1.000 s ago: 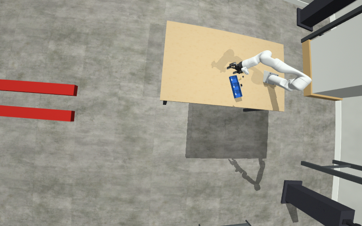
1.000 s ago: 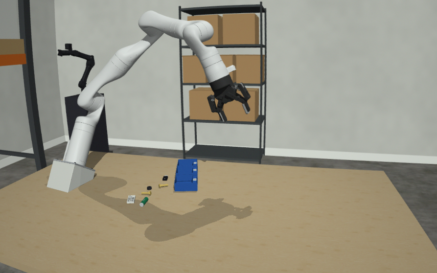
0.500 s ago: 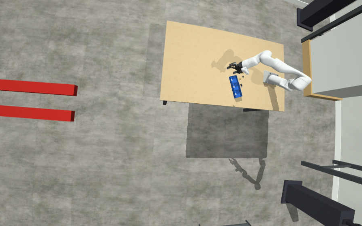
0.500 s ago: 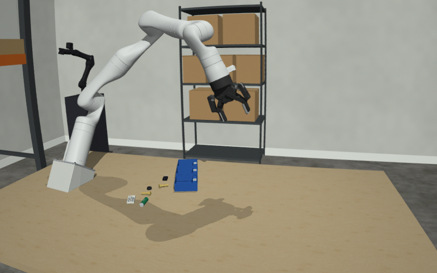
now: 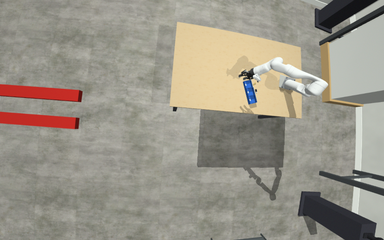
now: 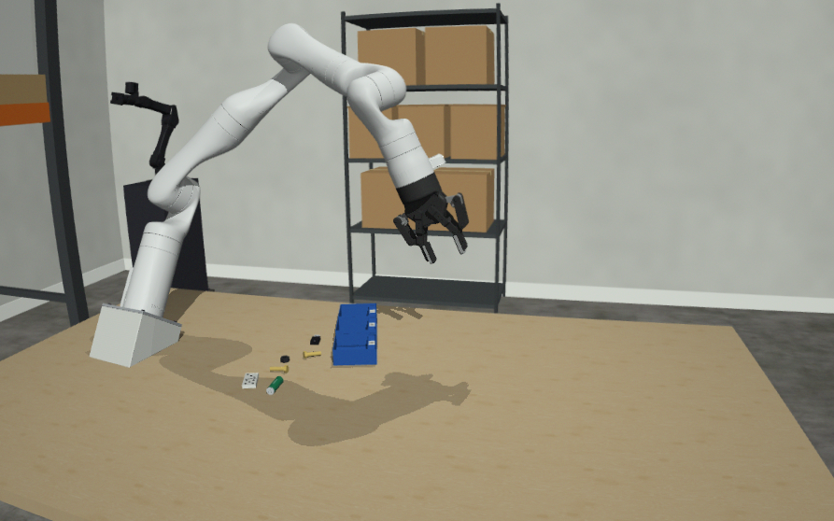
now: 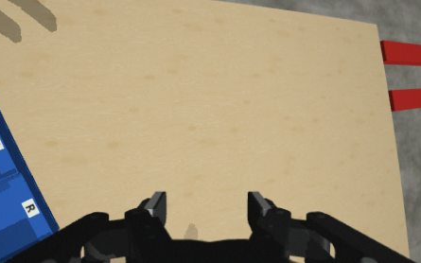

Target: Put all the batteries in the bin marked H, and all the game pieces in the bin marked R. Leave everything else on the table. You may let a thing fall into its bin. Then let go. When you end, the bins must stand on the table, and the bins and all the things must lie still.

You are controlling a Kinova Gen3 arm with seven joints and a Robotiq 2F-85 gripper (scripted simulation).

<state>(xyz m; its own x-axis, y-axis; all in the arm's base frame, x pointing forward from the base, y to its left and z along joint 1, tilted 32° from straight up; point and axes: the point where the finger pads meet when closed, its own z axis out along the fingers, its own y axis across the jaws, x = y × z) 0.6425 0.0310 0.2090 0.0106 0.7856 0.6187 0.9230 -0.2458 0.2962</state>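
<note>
Now: hand 21 cm past the blue three-part bin, 4 cm to the right of it and 20 cm above it. The rest, counted from my hand: green battery 25 cm behind, 21 cm to the right, 21 cm below; black nut 30 cm behind, 10 cm to the right, 22 cm below; black piece 29 cm behind, 1 cm to the left, 22 cm below.
</note>
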